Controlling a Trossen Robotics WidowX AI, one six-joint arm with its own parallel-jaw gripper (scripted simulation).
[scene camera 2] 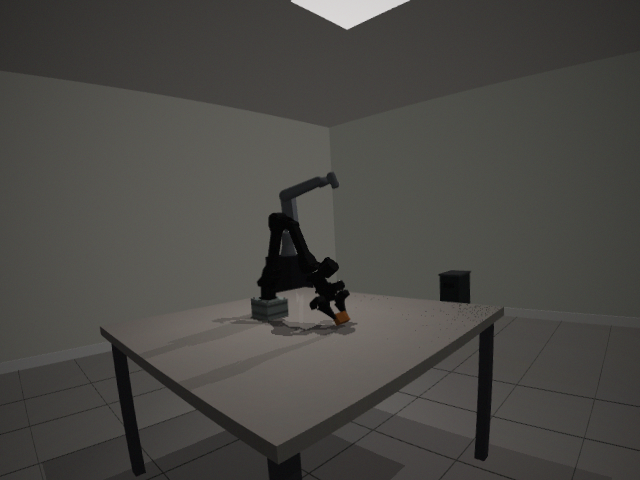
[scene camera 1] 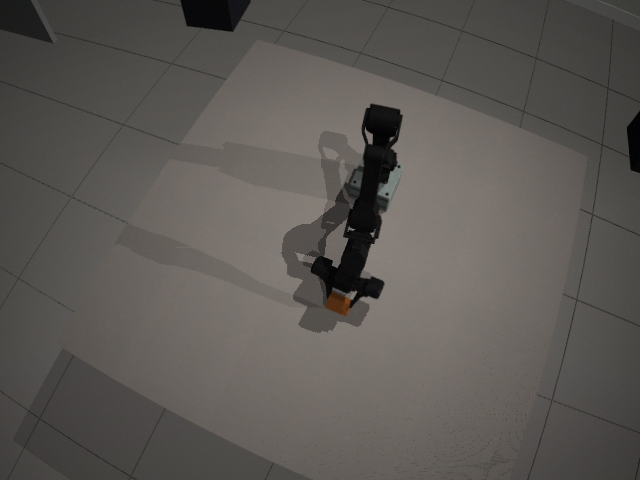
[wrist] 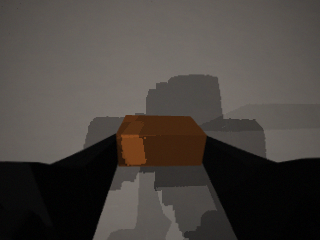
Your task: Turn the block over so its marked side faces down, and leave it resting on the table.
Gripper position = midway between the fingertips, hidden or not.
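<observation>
The gripper (scene camera 1: 339, 303) is carrying a block (wrist: 142, 140). Scene camera 2 also shows the gripper (scene camera 2: 340, 317), and the wrist view likewise shows the gripper (wrist: 160, 139).
</observation>
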